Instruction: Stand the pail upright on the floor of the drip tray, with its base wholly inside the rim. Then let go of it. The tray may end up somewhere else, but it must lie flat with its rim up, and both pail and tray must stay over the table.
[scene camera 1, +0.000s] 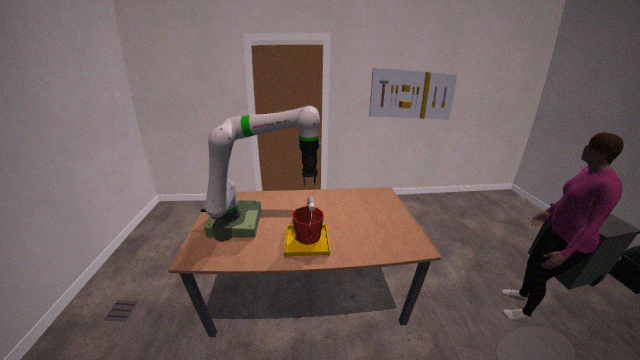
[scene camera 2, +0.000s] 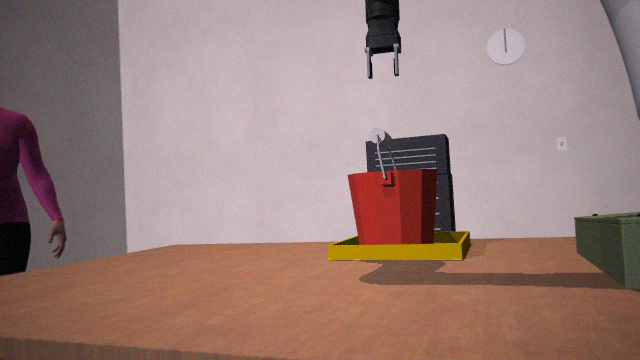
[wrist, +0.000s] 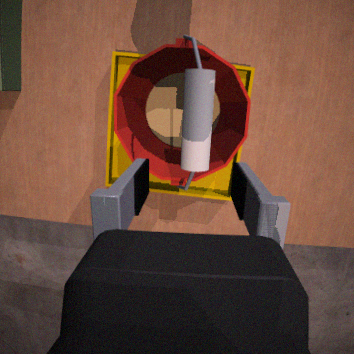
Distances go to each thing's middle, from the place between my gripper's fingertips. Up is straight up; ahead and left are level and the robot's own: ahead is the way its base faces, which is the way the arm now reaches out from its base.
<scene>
The yellow drip tray (scene camera 2: 447, 245) lies 20 mm behind my hand, 10 mm to the right of it and 370 mm below it.
</scene>
